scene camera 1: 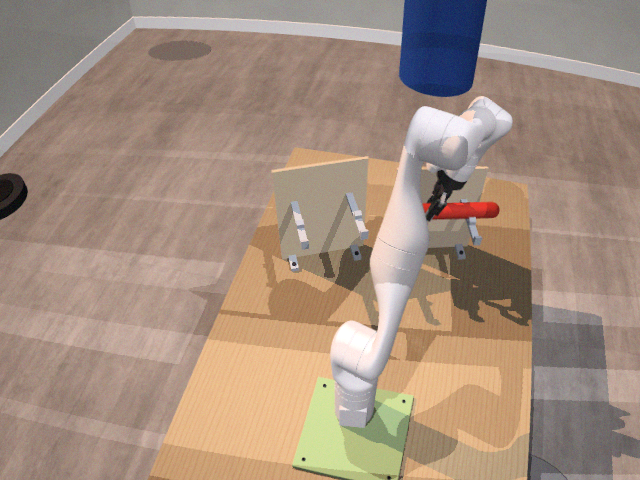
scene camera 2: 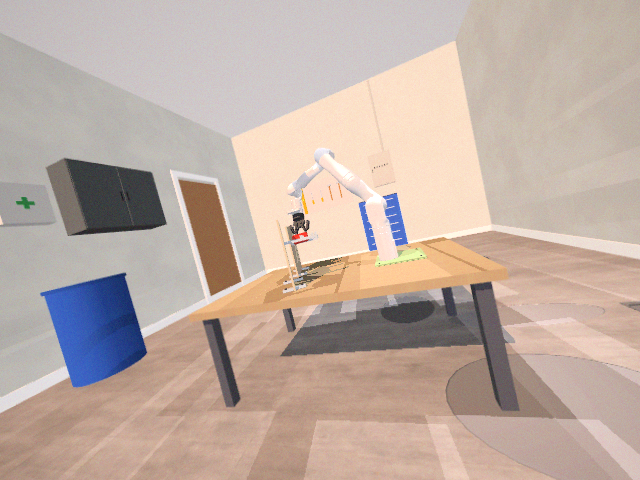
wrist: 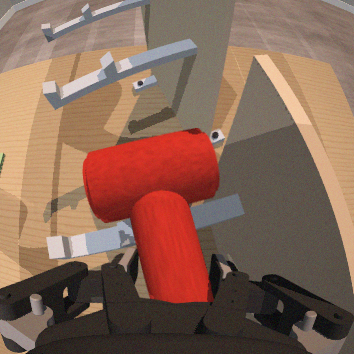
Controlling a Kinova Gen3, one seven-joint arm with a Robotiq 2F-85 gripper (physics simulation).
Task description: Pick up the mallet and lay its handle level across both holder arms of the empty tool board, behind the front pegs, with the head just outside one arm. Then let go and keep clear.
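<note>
The red mallet (scene camera 1: pixel 465 210) (scene camera 2: pixel 299 237) (wrist: pixel 151 172) lies across the holder arms of the right tool board (scene camera 1: pixel 479 180) (wrist: pixel 274 182). One grey arm (wrist: pixel 219 211) passes under its handle just behind the head. In scene camera 1 my arm hides the head. My gripper (scene camera 1: pixel 433 209) (scene camera 2: pixel 298 229) (wrist: pixel 173 264) comes down from above and is shut on the handle, a finger pad on each side. The empty tool board (scene camera 1: pixel 320 190) (wrist: pixel 189 31) stands to the left, with two bare holder arms (scene camera 1: pixel 299 224) (scene camera 1: pixel 357 214) (wrist: pixel 116 70).
Both boards stand upright at the far end of the wooden table (scene camera 1: pixel 258 387) (scene camera 2: pixel 413 273). My base sits on a green plate (scene camera 1: pixel 356 449) (scene camera 2: pixel 408 255) at the near end. A blue barrel (scene camera 1: pixel 442 46) (scene camera 2: pixel 92 330) stands on the floor beyond the table.
</note>
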